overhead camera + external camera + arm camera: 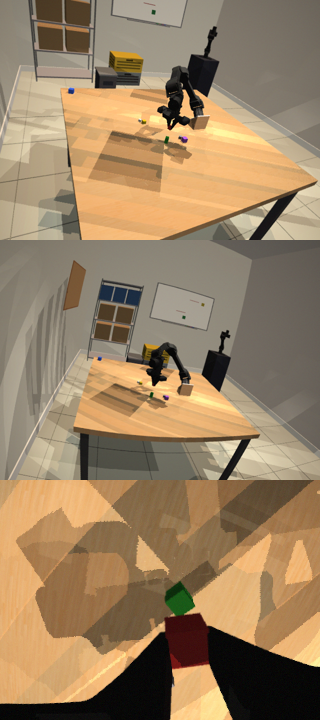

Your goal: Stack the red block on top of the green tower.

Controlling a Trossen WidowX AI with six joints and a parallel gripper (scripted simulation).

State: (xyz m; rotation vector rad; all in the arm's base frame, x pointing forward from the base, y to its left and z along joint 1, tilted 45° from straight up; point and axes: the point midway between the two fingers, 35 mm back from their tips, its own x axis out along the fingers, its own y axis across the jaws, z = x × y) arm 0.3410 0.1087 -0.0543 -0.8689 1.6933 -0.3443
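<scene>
Now: gripper tip 12 cm past the small grey block, 10 cm above it and 2 cm to the left of it. From my gripper tip the other things lie so: red block: right at my gripper tip; purple block: 13 cm behind, 9 cm below, 1 cm to the left; yellow block: 23 cm to the right, 10 cm below, 3 cm ahead.
</scene>
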